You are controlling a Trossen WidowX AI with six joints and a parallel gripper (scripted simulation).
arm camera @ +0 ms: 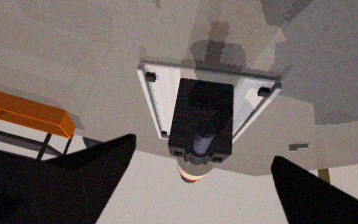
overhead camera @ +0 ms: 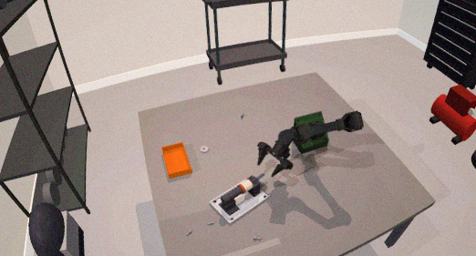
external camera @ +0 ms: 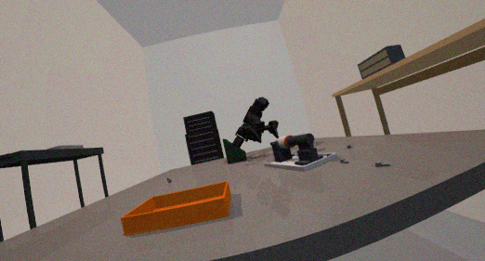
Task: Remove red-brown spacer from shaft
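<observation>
The dark shaft is 10 cm ahead of my gripper tip, 4 cm to the left of it and 2 cm below it. Also, from my gripper tip: cream spacer (11 cm ahead, 4 cm to the left, 2 cm below); then red-brown spacer (13 cm ahead, 5 cm to the left, 2 cm below); then orange tray (37 cm ahead, 28 cm to the right, 9 cm below).
</observation>
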